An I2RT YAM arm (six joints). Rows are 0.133 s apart.
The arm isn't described. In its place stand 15 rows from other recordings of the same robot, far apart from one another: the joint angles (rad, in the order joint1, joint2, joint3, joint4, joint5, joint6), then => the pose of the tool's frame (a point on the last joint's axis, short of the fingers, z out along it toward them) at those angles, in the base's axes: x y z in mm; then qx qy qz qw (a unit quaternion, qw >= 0).
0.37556, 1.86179, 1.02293, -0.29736, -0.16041, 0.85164 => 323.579 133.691 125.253 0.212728 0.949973 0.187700 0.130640
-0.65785, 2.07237, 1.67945, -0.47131, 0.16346, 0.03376 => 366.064 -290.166 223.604 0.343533 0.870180 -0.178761 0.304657
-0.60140, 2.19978, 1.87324, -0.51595, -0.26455, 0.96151 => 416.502 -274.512 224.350 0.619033 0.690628 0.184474 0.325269
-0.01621, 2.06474, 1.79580, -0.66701, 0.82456, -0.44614 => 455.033 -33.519 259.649 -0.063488 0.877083 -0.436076 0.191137
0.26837, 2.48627, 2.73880, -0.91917, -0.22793, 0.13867 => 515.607 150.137 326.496 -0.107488 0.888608 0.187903 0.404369
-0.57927, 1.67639, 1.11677, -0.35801, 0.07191, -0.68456 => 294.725 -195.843 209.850 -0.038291 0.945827 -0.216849 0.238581
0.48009, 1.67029, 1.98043, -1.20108, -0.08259, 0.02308 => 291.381 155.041 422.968 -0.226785 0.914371 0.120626 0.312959
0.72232, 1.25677, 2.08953, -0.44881, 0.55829, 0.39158 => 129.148 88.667 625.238 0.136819 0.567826 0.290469 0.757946
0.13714, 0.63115, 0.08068, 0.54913, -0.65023, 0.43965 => 145.038 41.772 192.124 -0.122102 0.696868 0.407128 0.577680
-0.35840, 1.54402, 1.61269, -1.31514, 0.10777, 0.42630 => 268.448 -104.643 350.386 0.384832 0.907242 -0.047649 0.162930
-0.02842, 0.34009, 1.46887, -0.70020, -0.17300, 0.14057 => -78.903 8.374 494.009 -0.026973 0.542756 0.093602 0.834222
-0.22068, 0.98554, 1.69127, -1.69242, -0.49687, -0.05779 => 81.571 -0.907 450.299 0.004957 0.930936 0.194464 0.309059
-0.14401, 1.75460, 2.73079, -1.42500, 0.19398, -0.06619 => 250.323 -43.234 562.350 0.084265 0.840106 -0.137094 0.518003
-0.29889, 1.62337, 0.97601, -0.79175, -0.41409, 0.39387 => 271.312 -68.608 171.574 0.318802 0.923116 0.207949 0.054580
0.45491, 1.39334, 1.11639, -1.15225, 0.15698, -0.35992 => 218.820 100.835 256.011 -0.388935 0.915226 -0.074777 0.074155
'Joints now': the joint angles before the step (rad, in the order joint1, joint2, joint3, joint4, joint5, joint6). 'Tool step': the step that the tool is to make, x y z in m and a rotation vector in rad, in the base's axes. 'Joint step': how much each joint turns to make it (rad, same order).
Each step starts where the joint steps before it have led.
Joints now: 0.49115, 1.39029, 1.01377, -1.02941, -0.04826, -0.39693
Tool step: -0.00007, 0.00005, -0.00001, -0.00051, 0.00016, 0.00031
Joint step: 0.00038, 0.00002, 0.00000, -0.00037, 0.00038, 0.00000
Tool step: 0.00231, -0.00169, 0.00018, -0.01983, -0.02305, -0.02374
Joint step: -0.00613, -0.00002, 0.00000, 0.01144, 0.03090, 0.01257
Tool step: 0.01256, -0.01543, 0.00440, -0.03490, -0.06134, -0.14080
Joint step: -0.06902, -0.00001, 0.01409, 0.02481, 0.07096, 0.05915
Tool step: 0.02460, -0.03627, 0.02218, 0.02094, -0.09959, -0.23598
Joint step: -0.16366, 0.00002, 0.07710, 0.01905, 0.03128, 0.06675
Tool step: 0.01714, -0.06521, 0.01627, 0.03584, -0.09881, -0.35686
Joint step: -0.25293, 0.00001, 0.05034, 0.04197, 0.01487, 0.10604
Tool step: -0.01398, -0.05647, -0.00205, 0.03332, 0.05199, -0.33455
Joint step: -0.21627, -0.00003, 0.00228, -0.07059, 0.01717, 0.12096
